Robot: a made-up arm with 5 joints.
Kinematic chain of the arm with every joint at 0, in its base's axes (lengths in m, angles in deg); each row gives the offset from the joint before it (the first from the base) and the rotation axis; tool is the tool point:
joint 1: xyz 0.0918 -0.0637 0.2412 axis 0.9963 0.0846 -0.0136
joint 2: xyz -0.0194 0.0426 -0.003 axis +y
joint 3: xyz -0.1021 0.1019 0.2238 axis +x
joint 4: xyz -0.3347 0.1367 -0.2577 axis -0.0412 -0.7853 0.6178
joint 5: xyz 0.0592 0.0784 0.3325 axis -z
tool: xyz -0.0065 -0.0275 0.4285
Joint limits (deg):
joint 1: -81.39..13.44
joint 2: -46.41..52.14
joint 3: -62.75..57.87
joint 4: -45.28..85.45
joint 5: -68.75..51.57
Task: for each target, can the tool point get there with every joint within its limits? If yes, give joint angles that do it. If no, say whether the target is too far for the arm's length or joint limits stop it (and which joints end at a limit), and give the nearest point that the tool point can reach.
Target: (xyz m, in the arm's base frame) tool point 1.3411 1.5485 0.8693
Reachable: no: too far | nearest point 0.3575 0.7310 0.5683 | short by 1.314 m
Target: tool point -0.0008 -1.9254 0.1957
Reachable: no: too far | nearest point -0.7256 -0.7985 0.0424 | short by 1.349 m
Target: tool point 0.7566 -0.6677 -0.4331
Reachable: no: joint limits stop it (at a limit: joint 1, joint 2, joint 3, joint 4, joint 5) | nearest point 0.3942 0.1802 -0.1401 | short by 0.968 m
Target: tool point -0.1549 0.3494 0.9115
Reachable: yes | joints -33.04 13.45 38.16 -0.10 -26.50
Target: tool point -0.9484 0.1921 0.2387
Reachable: yes | joints -32.78 -29.76 11.51 36.41 37.19
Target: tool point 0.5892 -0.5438 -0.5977
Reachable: no: joint limits stop it (at a limit: joint 1, joint 2, joint 3, joint 4, joint 5) | nearest point 0.3942 0.1802 -0.1401 | short by 0.878 m
